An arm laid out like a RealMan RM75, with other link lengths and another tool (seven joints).
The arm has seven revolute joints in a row. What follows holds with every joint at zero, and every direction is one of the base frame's. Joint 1 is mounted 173.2 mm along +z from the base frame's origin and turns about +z. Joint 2 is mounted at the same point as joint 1 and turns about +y. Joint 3 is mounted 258.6 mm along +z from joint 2 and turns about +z. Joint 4 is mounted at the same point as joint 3 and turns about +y. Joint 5 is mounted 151.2 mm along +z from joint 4 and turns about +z. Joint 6 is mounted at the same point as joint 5 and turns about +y. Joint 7 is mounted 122.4 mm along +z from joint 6 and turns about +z. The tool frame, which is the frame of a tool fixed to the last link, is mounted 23 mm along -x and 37 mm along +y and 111 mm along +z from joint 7; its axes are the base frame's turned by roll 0, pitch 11.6 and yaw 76.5 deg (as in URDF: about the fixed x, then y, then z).
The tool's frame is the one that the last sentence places.
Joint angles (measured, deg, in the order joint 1, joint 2, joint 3, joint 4, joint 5, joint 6, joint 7), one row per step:
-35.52 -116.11 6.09 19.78 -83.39 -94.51 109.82
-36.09 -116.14 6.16 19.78 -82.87 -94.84 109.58
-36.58 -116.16 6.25 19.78 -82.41 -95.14 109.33
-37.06 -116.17 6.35 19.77 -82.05 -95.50 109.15
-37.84 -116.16 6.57 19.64 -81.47 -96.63 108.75
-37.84 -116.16 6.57 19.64 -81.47 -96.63 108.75
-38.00 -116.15 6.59 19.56 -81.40 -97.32 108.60
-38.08 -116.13 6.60 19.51 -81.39 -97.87 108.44
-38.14 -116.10 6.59 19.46 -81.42 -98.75 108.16
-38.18 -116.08 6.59 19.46 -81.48 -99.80 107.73
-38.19 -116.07 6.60 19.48 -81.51 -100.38 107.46
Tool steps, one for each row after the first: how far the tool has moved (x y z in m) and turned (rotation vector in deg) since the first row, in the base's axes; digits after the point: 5 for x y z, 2 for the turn. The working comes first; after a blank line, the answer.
Tool pose at each row, in the base's axes (x y z in m, rotation vector in deg; the steps are taken from these numbers as rounded here):
-0.13201 0.36647 -0.03375 -93.96 45.68 -42.31
-0.12752 0.36577 -0.03579 -94.31 46.39 -43.23
-0.12363 0.36500 -0.03761 -94.66 47.00 -44.08
-0.11967 0.36411 -0.03904 -94.88 47.67 -44.91
-0.11188 0.36062 -0.04111 -95.13 48.99 -46.93
-0.11188 0.36062 -0.04111 -95.13 48.99 -46.93
-0.10915 0.35844 -0.04093 -94.98 49.43 -47.84
-0.10730 0.35670 -0.04049 -94.83 49.71 -48.53
-0.10481 0.35389 -0.03945 -94.55 50.06 -49.59
-0.10206 0.35044 -0.03811 -94.24 50.41 -50.86
-0.10064 0.34848 -0.03736 -94.10 50.59 -51.56

0.00449 -0.00070 -0.00204 -0.65 0.09 -0.93
0.00838 -0.00147 -0.00386 -1.28 0.15 -1.76
0.01234 -0.00236 -0.00529 -1.79 0.21 -2.62
0.02013 -0.00585 -0.00736 -2.83 0.06 -4.56
0.02013 -0.00585 -0.00736 -2.83 0.06 -4.56
0.02286 -0.00803 -0.00718 -3.09 -0.21 -5.36
0.02471 -0.00977 -0.00674 -3.27 -0.46 -5.94
0.02720 -0.01258 -0.00570 -3.51 -0.90 -6.78
0.02995 -0.01603 -0.00436 -3.84 -1.45 -7.74
0.03137 -0.01799 -0.00361 -4.04 -1.75 -8.25

